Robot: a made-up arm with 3 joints. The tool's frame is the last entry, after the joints. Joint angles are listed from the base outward.
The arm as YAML. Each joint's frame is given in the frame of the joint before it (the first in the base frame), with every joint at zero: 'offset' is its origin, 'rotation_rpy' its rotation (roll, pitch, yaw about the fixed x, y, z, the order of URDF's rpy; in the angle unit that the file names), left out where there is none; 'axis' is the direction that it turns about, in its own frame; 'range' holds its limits. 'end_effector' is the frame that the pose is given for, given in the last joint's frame.
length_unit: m
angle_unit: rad
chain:
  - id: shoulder
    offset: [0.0, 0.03, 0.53]
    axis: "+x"
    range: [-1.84, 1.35]
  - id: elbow
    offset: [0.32, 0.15, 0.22]
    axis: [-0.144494, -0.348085, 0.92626]
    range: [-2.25, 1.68]
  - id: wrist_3
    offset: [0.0, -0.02, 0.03]
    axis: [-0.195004, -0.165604, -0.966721]
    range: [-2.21, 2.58]
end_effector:
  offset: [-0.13, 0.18, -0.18]
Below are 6 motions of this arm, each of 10 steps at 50 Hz.
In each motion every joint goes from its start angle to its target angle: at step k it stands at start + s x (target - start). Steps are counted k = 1, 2, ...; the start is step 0. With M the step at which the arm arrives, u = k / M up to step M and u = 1 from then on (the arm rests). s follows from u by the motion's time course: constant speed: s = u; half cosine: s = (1 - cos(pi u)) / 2; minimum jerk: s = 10 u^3 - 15 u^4 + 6 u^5.
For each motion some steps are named. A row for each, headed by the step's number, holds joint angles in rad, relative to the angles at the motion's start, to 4 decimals.
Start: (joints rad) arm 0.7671 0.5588 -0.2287
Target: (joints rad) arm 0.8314 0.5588 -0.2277
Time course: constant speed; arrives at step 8
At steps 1, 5, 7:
1: 0.0080 0.0000 0.0001
5: 0.0402 0.0000 0.0006
7: 0.0563 0.0000 0.0009

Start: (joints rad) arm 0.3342 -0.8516 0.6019
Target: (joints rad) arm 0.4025 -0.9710 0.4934
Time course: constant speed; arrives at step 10
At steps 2, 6, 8, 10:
2: 0.0137 -0.0239 -0.0217
6: 0.0410 -0.0716 -0.0651
8: 0.0546 -0.0955 -0.0868
10: 0.0683 -0.1194 -0.1085

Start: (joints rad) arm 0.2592 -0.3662 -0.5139
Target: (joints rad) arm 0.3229 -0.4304 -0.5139
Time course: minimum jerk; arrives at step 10
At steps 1, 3, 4, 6, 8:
1: 0.0005 -0.0005 0.0000
3: 0.0104 -0.0105 0.0000
4: 0.0202 -0.0204 0.0000
6: 0.0435 -0.0438 0.0000
8: 0.0600 -0.0605 0.0000

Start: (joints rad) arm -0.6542 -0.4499 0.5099
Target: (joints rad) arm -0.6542 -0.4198 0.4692
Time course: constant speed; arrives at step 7
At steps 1, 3, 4, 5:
1: 0.0000 0.0043 -0.0058
3: 0.0000 0.0129 -0.0174
4: 0.0000 0.0172 -0.0233
5: 0.0000 0.0215 -0.0291

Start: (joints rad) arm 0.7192 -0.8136 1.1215
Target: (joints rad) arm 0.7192 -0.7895 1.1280
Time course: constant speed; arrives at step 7
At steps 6, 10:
6: 0.0000 0.0207 0.0056
10: 0.0000 0.0241 0.0065

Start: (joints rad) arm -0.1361 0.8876 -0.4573
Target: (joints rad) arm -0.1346 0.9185 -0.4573
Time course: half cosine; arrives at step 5
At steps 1, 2, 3, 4, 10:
1: 0.0001 0.0030 0.0000
2: 0.0005 0.0107 0.0000
3: 0.0010 0.0202 0.0000
4: 0.0014 0.0279 0.0000
10: 0.0015 0.0309 0.0000

